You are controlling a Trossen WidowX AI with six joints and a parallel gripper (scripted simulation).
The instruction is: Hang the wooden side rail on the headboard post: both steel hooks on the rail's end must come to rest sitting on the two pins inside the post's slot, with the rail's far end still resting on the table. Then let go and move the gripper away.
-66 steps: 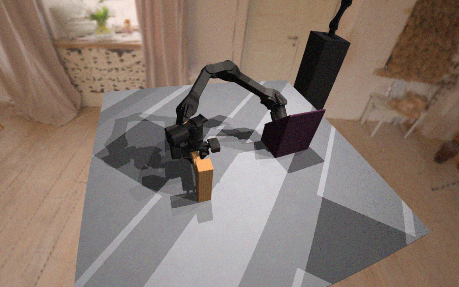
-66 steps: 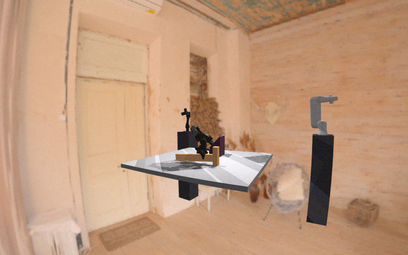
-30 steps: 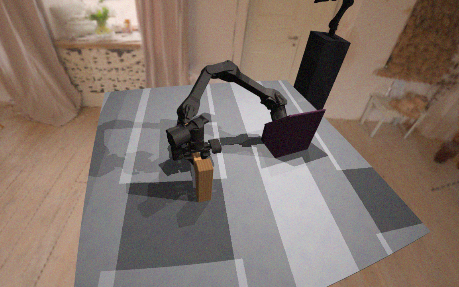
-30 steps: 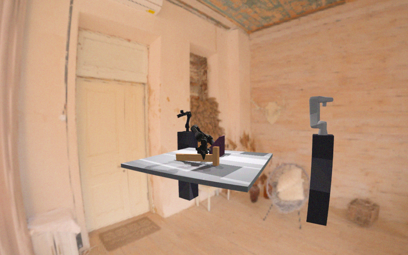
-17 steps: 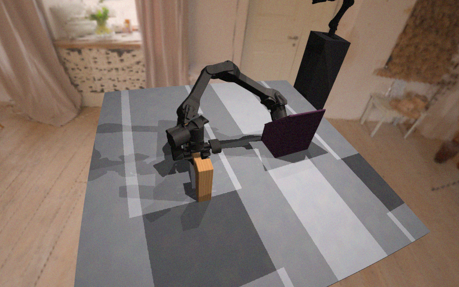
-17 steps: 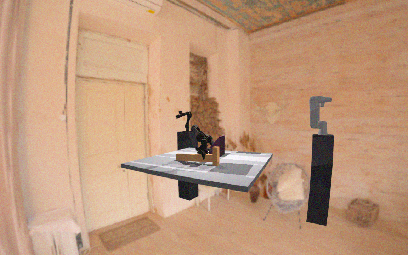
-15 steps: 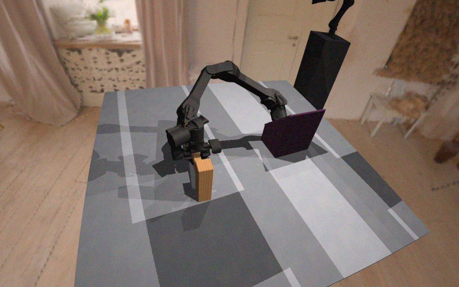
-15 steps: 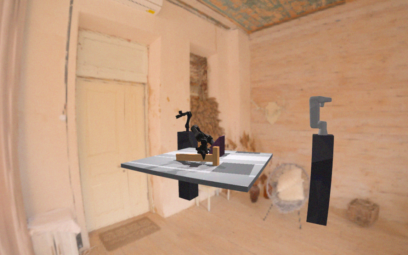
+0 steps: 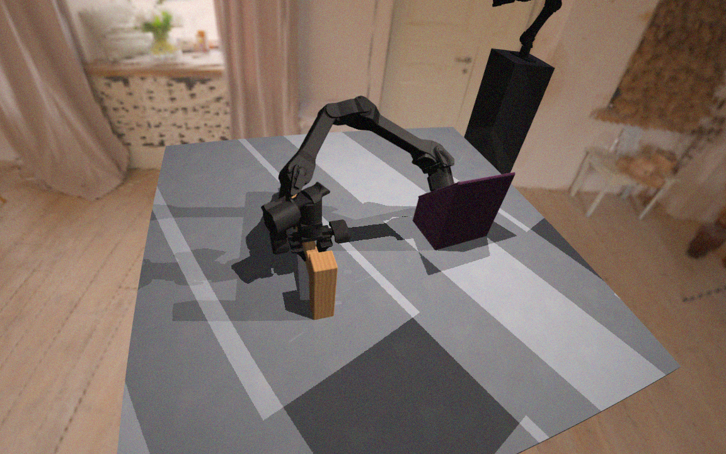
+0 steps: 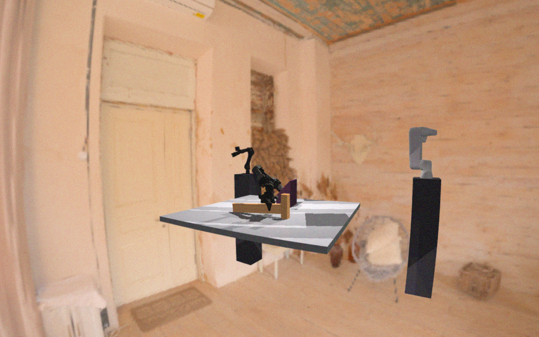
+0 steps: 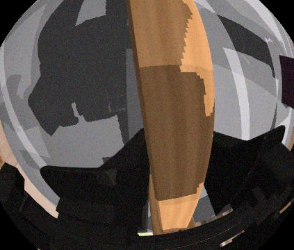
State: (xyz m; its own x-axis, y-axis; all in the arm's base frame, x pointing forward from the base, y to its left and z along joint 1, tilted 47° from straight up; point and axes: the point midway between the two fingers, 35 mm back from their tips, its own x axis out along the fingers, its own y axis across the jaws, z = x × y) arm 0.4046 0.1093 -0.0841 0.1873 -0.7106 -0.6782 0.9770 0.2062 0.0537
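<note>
Now: the wooden headboard post 1 cm behind my gripper tip, 12 cm to the left of it and 4 cm above it.
</note>
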